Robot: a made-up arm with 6 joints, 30 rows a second.
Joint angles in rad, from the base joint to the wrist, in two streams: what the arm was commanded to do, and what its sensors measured. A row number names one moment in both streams.
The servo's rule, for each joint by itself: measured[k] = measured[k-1] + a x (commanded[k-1-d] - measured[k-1]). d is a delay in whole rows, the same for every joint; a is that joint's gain. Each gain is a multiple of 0.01, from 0.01 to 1. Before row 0 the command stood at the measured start. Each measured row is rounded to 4 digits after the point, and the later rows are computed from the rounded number. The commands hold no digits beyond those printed.
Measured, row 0:
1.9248 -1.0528 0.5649 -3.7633 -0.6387 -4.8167
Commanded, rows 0 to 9:
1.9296 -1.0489 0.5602 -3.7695 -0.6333 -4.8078
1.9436 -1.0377 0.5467 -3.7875 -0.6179 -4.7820
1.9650 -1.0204 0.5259 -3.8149 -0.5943 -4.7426
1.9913 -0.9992 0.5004 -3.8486 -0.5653 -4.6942
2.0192 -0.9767 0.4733 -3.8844 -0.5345 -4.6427
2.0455 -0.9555 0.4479 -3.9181 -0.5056 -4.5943
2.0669 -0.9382 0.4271 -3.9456 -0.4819 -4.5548
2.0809 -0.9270 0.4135 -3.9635 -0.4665 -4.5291
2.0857 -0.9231 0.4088 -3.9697 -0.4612 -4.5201
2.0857 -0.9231 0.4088 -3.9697 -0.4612 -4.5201
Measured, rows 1 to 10:
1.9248 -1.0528 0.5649 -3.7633 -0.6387 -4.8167
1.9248 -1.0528 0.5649 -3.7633 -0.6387 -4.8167
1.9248 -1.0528 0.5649 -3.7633 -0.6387 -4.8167
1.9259 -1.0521 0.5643 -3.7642 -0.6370 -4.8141
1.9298 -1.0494 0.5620 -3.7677 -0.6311 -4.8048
1.9375 -1.0439 0.5573 -3.7748 -0.6197 -4.7868
1.9493 -1.0354 0.5499 -3.7859 -0.6028 -4.7599
1.9647 -1.0242 0.5399 -3.8007 -0.5816 -4.7259
1.9825 -1.0111 0.5279 -3.8183 -0.5580 -4.6877
2.0011 -0.9972 0.5148 -3.8374 -0.5344 -4.6492
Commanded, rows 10 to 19:
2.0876 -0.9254 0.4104 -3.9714 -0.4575 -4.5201
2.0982 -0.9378 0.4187 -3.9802 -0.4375 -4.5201
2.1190 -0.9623 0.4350 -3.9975 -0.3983 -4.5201
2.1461 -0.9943 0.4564 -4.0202 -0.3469 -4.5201
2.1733 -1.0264 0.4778 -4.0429 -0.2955 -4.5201
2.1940 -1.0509 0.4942 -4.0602 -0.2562 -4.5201
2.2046 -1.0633 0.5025 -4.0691 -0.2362 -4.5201
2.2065 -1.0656 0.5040 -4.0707 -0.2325 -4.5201
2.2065 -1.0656 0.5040 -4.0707 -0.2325 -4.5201
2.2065 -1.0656 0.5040 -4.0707 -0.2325 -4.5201
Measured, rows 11 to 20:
2.0187 -0.9839 0.5016 -3.8563 -0.5134 -4.6144
2.0334 -0.9723 0.4895 -3.8733 -0.4972 -4.5871
2.0449 -0.9630 0.4790 -3.8878 -0.4860 -4.5677
2.0543 -0.9559 0.4701 -3.9003 -0.4772 -4.5539
2.0640 -0.9525 0.4634 -3.9123 -0.4649 -4.5441
2.0761 -0.9544 0.4597 -3.9251 -0.4443 -4.5371
2.0915 -0.9620 0.4593 -3.9394 -0.4141 -4.5322
2.1095 -0.9742 0.4617 -3.9549 -0.3773 -4.5287
2.1281 -0.9888 0.4659 -3.9707 -0.3398 -4.5262
2.1449 -1.0030 0.4707 -3.9855 -0.3077 -4.5244

